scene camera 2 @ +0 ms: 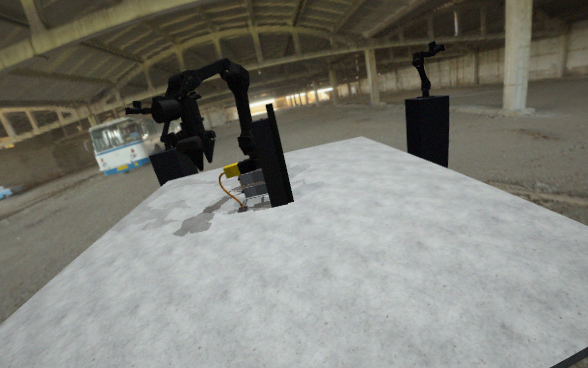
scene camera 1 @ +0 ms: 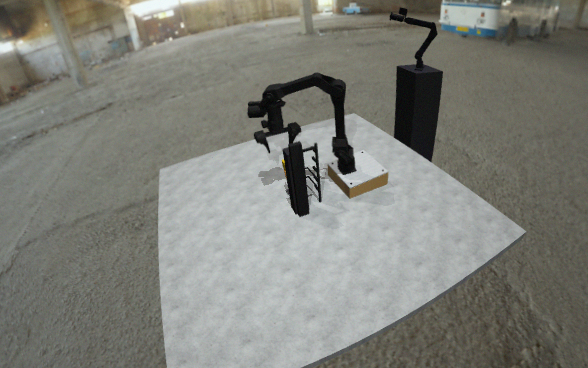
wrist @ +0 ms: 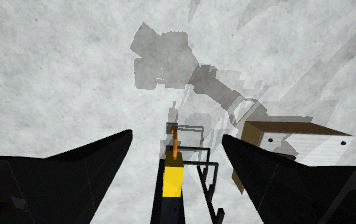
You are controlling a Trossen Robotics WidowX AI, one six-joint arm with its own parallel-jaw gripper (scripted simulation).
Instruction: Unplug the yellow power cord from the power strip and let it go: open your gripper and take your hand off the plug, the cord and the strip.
Labels:
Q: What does my gripper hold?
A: Nothing.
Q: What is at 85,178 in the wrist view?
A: My gripper.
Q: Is my gripper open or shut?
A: Open.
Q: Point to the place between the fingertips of my gripper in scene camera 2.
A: At 206,166

